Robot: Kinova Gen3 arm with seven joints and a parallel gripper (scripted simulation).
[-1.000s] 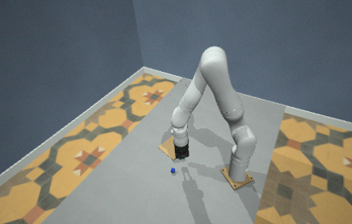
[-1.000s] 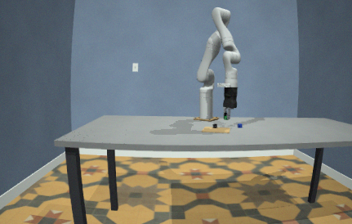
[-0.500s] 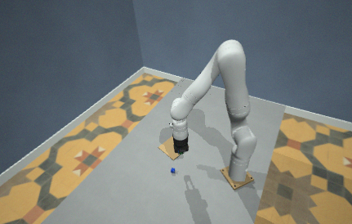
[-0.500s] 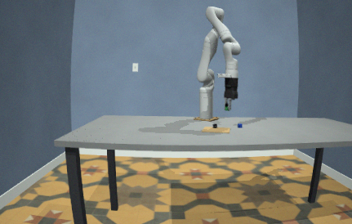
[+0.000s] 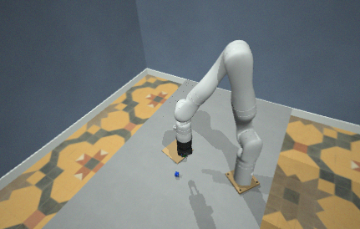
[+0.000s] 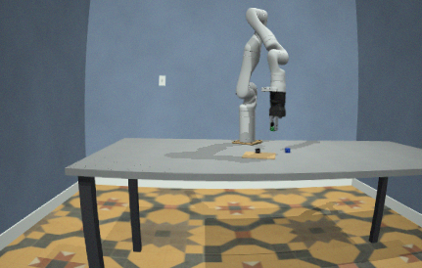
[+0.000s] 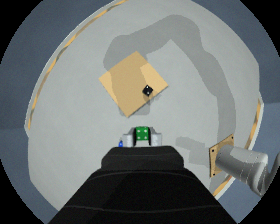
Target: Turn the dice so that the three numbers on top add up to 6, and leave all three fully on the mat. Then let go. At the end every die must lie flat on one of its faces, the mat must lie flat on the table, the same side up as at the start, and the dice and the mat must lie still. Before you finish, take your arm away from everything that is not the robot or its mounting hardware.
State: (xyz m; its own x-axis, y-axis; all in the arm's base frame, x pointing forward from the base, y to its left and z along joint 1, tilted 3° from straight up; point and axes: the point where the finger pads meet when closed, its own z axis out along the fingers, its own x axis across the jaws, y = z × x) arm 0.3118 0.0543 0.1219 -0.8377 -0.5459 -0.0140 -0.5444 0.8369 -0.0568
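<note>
Now: hand 110 mm above the blue die, 70 mm to the right of it and 20 mm short of it. From my hand the other things lie so: black die 110 mm below, 80 mm to the right, 40 mm ahead; then green die 10 mm below; then tan mat 120 mm below, 90 mm to the right, 90 mm ahead.
</note>
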